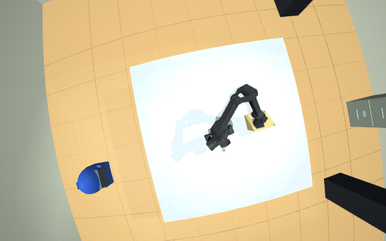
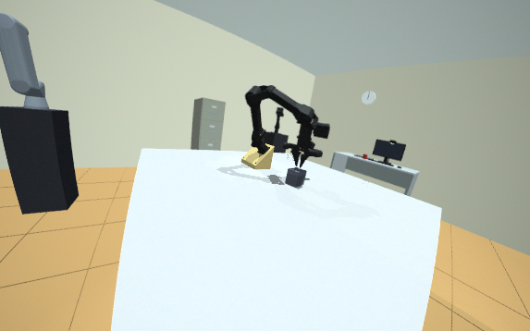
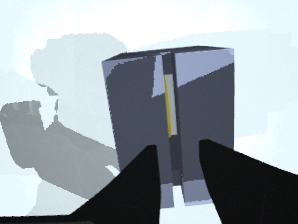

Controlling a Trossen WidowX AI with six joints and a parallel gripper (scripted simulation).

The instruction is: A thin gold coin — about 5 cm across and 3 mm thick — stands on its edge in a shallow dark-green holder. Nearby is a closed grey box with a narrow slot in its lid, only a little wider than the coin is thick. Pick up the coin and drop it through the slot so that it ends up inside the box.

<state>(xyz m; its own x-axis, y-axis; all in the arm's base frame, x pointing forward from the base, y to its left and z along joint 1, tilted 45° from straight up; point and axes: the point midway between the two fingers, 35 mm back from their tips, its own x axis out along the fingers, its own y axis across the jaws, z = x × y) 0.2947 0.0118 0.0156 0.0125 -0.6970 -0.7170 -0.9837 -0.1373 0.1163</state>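
Now: gripper tip 50 mm above the gold coin.
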